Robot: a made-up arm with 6 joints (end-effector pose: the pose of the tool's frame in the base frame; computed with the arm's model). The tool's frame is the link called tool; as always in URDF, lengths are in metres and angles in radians. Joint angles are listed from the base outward.
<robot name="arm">
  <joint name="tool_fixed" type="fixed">
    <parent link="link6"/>
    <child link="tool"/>
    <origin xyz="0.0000 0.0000 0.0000" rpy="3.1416 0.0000 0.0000"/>
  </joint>
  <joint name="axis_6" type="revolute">
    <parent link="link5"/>
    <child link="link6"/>
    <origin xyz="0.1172 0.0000 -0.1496"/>
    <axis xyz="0 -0.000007 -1"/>
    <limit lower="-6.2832" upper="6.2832"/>
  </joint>
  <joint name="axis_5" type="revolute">
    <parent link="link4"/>
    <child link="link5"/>
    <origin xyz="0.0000 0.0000 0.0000"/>
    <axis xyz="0 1 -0.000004"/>
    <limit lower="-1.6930" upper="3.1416"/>
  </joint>
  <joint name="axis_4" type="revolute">
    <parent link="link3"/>
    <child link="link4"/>
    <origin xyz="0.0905 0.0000 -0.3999"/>
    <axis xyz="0 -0.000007 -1"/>
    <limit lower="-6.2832" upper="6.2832"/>
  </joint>
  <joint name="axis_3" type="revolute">
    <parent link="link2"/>
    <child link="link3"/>
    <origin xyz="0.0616 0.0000 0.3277"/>
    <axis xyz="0 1 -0.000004"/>
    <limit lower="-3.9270" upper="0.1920"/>
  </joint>
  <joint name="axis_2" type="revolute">
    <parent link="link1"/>
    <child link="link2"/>
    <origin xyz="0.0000 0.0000 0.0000"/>
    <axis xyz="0 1 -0.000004"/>
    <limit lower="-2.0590" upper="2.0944"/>
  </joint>
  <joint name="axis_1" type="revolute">
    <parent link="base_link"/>
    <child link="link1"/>
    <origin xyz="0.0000 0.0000 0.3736"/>
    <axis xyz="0 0 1"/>
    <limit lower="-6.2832" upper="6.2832"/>
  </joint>
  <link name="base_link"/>
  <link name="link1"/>
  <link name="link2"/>
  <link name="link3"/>
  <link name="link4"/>
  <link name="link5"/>
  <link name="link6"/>
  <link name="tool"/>
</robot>
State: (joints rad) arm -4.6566 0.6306 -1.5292 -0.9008 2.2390 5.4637
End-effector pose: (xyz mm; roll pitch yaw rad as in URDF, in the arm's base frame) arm 118.7 545.7 331.8 -1.5429 1.4115 -2.3955
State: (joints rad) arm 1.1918 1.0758 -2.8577 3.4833 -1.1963 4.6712
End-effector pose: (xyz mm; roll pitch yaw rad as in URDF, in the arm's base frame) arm 192.1 647.3 468.2 -2.5321 0.3104 -0.2689
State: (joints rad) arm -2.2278 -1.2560 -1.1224 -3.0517 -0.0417 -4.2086
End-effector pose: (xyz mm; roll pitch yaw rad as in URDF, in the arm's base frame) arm -56.7 -91.7 904.7 0.7124 -0.4125 -0.2172
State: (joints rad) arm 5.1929 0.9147 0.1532 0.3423 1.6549 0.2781
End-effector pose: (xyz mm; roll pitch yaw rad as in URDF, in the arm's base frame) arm -32.7 178.1 333.6 0.4299 0.3198 2.2976
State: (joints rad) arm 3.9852 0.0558 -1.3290 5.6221 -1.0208 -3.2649
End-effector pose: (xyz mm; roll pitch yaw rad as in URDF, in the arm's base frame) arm -253.5 -459.2 815.5 -0.9334 0.6033 -2.8269
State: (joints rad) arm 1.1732 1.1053 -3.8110 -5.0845 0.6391 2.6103
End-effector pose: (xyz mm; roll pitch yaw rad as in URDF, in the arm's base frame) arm 192.3 446.3 1039.3 0.0043 0.8815 1.9827
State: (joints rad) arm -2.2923 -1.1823 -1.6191 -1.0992 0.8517 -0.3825
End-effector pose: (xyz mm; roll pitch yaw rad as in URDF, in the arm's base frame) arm 78.3 136.7 1132.6 0.8507 -0.6941 -1.1009
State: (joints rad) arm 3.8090 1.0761 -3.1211 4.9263 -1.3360 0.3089
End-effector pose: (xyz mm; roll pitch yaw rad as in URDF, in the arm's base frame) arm -323.5 -469.9 734.6 1.2746 0.1172 0.5137
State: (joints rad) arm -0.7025 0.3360 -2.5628 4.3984 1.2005 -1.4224
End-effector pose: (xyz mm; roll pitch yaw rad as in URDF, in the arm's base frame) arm 351.8 -418.8 1101.7 0.9173 0.7402 -1.0545
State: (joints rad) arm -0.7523 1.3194 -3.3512 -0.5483 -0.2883 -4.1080
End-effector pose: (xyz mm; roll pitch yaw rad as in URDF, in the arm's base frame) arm 559.3 -412.8 821.8 -0.8707 -0.0396 -2.1615
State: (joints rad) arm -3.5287 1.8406 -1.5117 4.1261 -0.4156 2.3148
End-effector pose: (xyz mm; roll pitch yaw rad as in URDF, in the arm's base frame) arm -181.6 -76.7 -235.6 -2.8721 0.6034 2.6217
